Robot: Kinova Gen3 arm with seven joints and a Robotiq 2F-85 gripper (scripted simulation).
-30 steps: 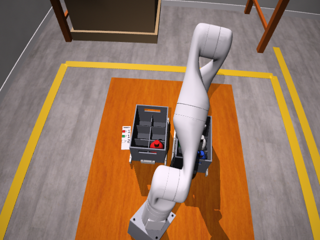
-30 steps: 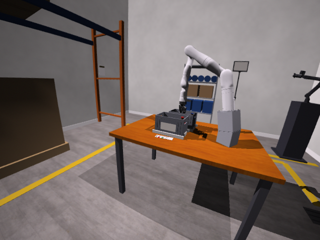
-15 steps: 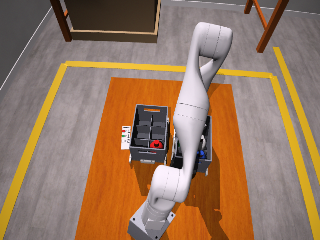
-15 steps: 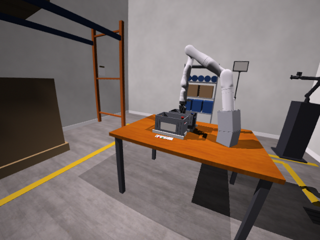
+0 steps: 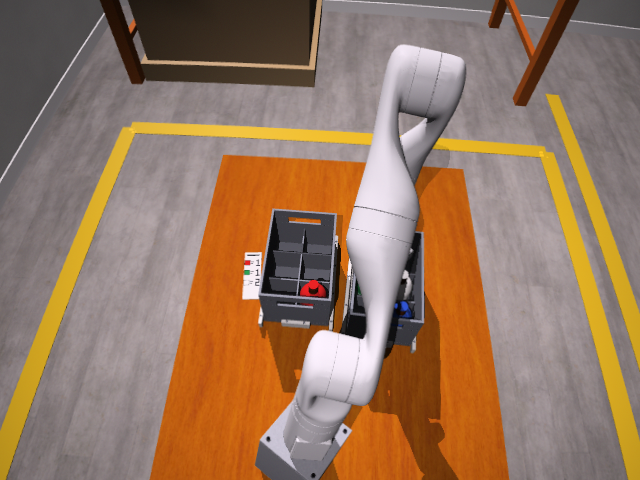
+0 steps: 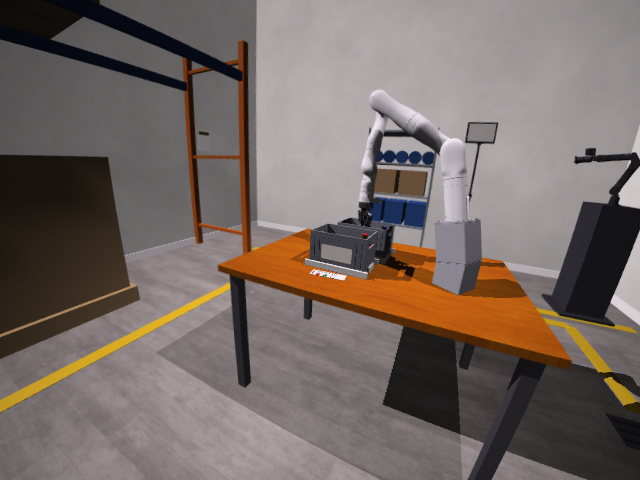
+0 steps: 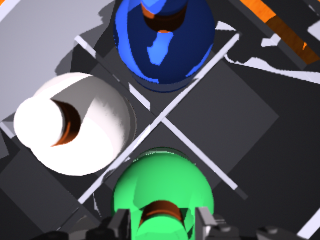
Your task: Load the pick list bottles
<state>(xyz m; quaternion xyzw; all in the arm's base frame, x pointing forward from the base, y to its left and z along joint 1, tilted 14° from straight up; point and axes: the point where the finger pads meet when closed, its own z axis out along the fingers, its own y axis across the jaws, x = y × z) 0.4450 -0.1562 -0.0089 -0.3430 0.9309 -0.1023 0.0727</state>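
Now: hand 70 mm above the green bottle. The rest, counted from my hand: pick list 340 mm to the left, 160 mm below, 60 mm ahead; then blue bottle 100 mm behind, 80 mm to the right, 70 mm below; then red bottle 150 mm to the left, 70 mm below, 50 mm behind.
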